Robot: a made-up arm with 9 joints. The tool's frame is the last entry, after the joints.
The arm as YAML. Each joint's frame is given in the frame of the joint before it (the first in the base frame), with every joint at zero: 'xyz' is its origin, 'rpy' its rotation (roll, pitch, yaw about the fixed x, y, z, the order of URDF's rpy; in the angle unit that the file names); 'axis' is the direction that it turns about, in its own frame. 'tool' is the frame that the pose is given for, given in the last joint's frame.
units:
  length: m
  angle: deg
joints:
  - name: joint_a
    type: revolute
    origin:
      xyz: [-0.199, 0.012, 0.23]
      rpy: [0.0, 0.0, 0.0]
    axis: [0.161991, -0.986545, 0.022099]
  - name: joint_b
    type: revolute
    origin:
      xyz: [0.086, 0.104, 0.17]
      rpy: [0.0, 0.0, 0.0]
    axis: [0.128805, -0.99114, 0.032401]
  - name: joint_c
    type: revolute
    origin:
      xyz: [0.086, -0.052, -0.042]
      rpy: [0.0, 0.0, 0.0]
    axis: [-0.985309, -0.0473, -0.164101]
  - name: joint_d
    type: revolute
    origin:
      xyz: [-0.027, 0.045, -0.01]
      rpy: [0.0, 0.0, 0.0]
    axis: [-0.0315, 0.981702, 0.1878]
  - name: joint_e
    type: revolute
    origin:
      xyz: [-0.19, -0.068, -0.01]
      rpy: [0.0, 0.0, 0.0]
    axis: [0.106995, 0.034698, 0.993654]
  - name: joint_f
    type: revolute
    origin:
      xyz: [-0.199, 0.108, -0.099]
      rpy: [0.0, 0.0, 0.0]
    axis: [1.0, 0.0, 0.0]
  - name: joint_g
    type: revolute
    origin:
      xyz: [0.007, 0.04, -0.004]
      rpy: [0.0, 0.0, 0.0]
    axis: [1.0, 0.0, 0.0]
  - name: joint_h
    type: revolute
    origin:
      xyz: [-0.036, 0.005, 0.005]
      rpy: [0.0, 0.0, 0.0]
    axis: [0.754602, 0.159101, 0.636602]
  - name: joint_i
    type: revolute
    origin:
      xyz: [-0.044, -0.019, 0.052]
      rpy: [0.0, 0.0, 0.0]
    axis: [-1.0, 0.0, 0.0]
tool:
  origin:
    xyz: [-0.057, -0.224, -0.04]
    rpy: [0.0, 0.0, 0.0]
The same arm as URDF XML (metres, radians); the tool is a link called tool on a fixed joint. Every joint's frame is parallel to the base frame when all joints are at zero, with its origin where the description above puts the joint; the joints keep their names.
<robot name="arm">
  <joint name="joint_a" type="continuous">
    <parent link="base_link"/>
    <child link="link1"/>
    <origin xyz="-0.199 0.012 0.23" rpy="0 0 0"/>
    <axis xyz="0.162007 -0.986542 0.022101"/>
  </joint>
  <joint name="joint_b" type="continuous">
    <parent link="link1"/>
    <child link="link2"/>
    <origin xyz="0.086 0.104 0.17" rpy="0 0 0"/>
    <axis xyz="0.128805 -0.99114 0.032401"/>
  </joint>
  <joint name="joint_c" type="continuous">
    <parent link="link2"/>
    <child link="link3"/>
    <origin xyz="0.086 -0.052 -0.042" rpy="0 0 0"/>
    <axis xyz="-0.985309 -0.0473 -0.164101"/>
  </joint>
  <joint name="joint_d" type="continuous">
    <parent link="link3"/>
    <child link="link4"/>
    <origin xyz="-0.027 0.045 -0.01" rpy="0 0 0"/>
    <axis xyz="-0.0315 0.981702 0.1878"/>
  </joint>
  <joint name="joint_e" type="continuous">
    <parent link="link4"/>
    <child link="link5"/>
    <origin xyz="-0.19 -0.068 -0.01" rpy="0 0 0"/>
    <axis xyz="0.106995 0.034698 0.993654"/>
  </joint>
  <joint name="joint_f" type="continuous">
    <parent link="link5"/>
    <child link="link6"/>
    <origin xyz="-0.199 0.108 -0.099" rpy="0 0 0"/>
    <axis xyz="1 0 0"/>
  </joint>
  <joint name="joint_g" type="continuous">
    <parent link="link6"/>
    <child link="link7"/>
    <origin xyz="0.007 0.04 -0.004" rpy="0 0 0"/>
    <axis xyz="1 0 0"/>
  </joint>
  <joint name="joint_h" type="continuous">
    <parent link="link7"/>
    <child link="link8"/>
    <origin xyz="-0.036 0.005 0.005" rpy="0 0 0"/>
    <axis xyz="0.754602 0.159101 0.636602"/>
  </joint>
  <joint name="joint_i" type="continuous">
    <parent link="link8"/>
    <child link="link9"/>
    <origin xyz="-0.044 -0.019 0.052" rpy="0 0 0"/>
    <axis xyz="-1 0 0"/>
  </joint>
  <joint name="tool_joint" type="fixed">
    <parent link="link9"/>
    <child link="tool"/>
    <origin xyz="-0.057 -0.224 -0.04" rpy="0 0 0"/>
  </joint>
  <link name="base_link"/>
  <link name="link1"/>
  <link name="link2"/>
  <link name="link3"/>
  <link name="link4"/>
  <link name="link5"/>
  <link name="link6"/>
  <link name="link7"/>
  <link name="link8"/>
  <link name="link9"/>
  <link name="tool"/>
</robot>

